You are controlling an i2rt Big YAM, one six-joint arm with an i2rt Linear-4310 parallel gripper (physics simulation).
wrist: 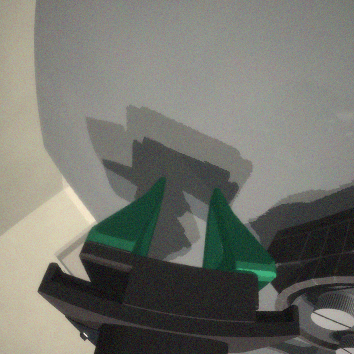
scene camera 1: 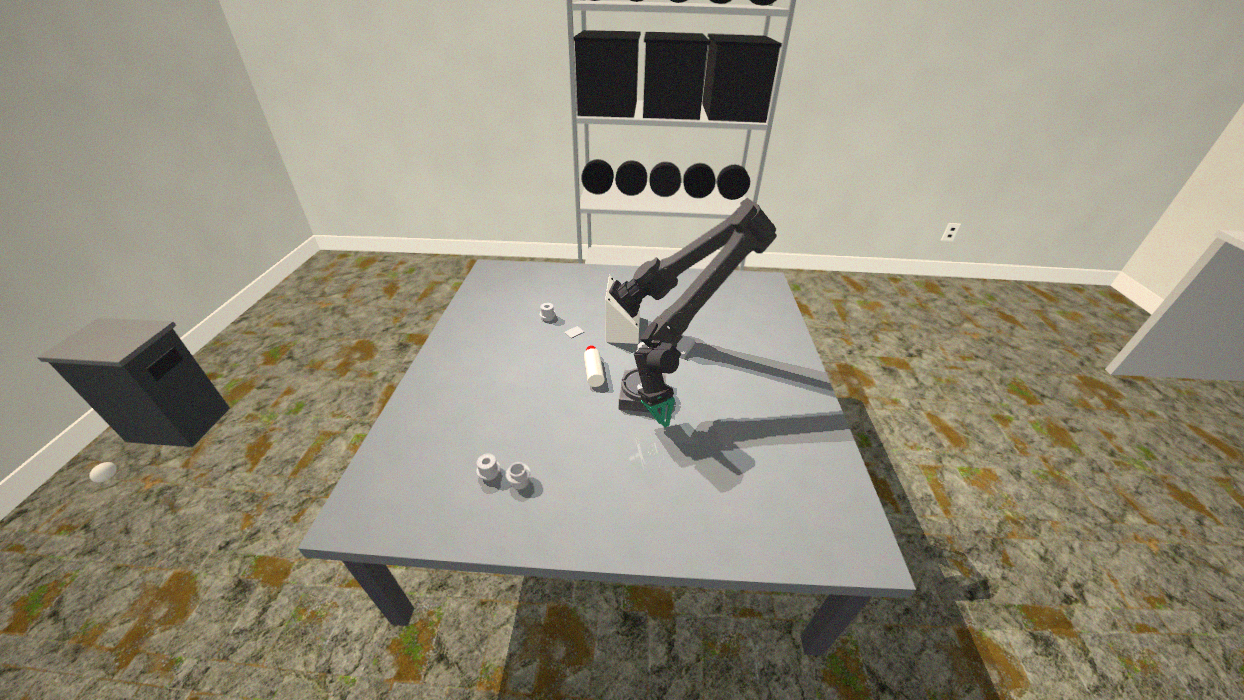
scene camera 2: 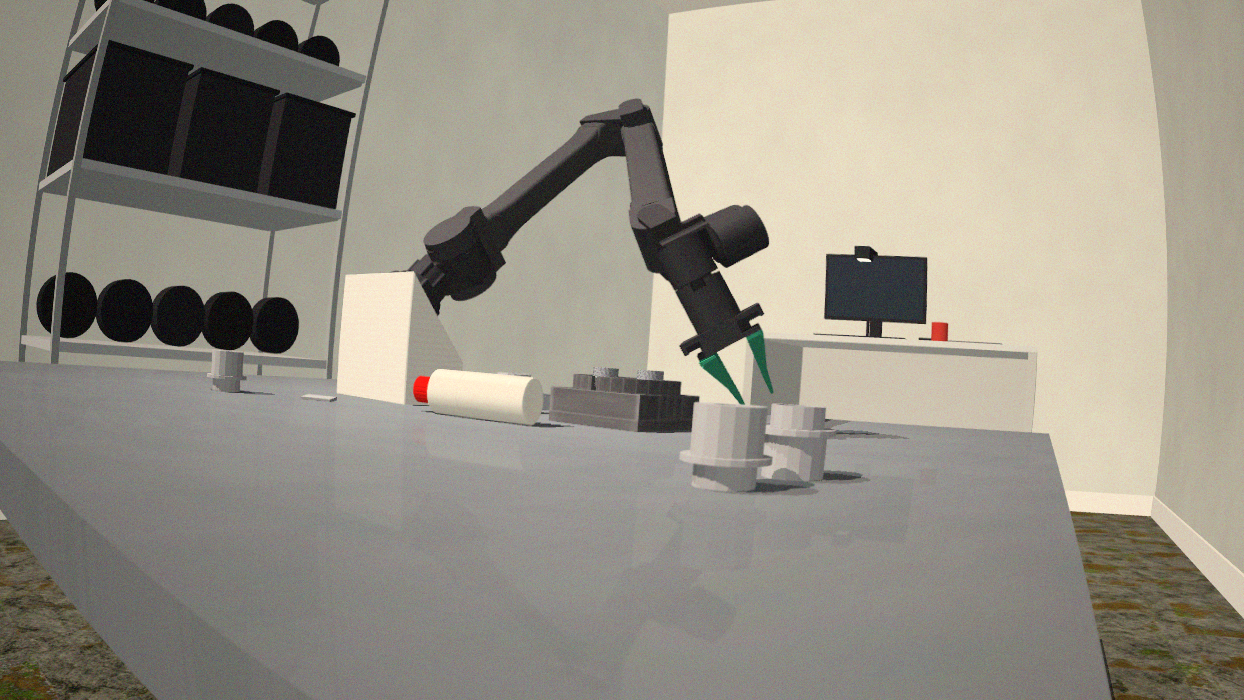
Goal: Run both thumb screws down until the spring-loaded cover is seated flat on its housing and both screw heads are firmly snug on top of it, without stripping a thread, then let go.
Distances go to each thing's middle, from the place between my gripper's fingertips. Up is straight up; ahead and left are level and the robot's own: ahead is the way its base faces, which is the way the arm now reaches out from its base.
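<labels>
White cylinder with red cap [scene camera 2: 514, 399]: my hand 220 mm past it, 240 mm to the left of it, 20 mm above it.
</labels>
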